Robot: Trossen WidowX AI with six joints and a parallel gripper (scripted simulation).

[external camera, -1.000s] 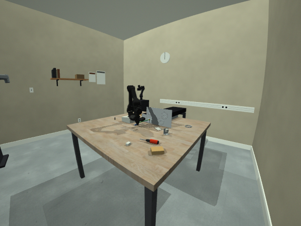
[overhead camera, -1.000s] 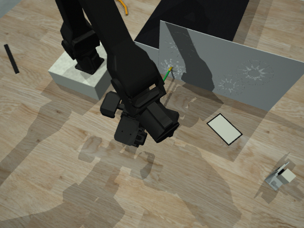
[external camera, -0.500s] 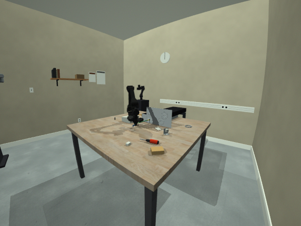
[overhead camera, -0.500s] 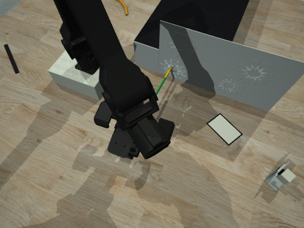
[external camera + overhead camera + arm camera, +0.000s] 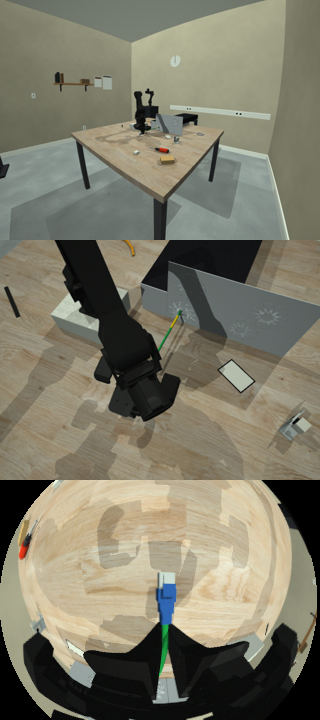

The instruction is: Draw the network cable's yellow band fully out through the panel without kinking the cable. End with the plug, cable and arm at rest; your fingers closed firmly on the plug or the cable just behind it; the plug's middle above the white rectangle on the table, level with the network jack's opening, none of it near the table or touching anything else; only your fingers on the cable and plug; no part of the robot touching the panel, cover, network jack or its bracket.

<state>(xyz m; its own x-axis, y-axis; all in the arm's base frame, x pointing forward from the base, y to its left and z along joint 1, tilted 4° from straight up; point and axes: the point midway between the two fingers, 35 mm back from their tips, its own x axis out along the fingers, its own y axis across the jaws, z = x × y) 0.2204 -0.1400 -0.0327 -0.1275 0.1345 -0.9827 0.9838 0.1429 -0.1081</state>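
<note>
The blue plug lies 30 mm to the right of my hand and 20 mm below it. From my hand the other things lie so: screwdriver (350 mm ahead, 160 mm to the right, 30 mm below); then small white block (290 mm to the right, 260 mm ahead, 40 mm below); then white rectangle (210 mm ahead, 160 mm to the left, 50 mm below).
</note>
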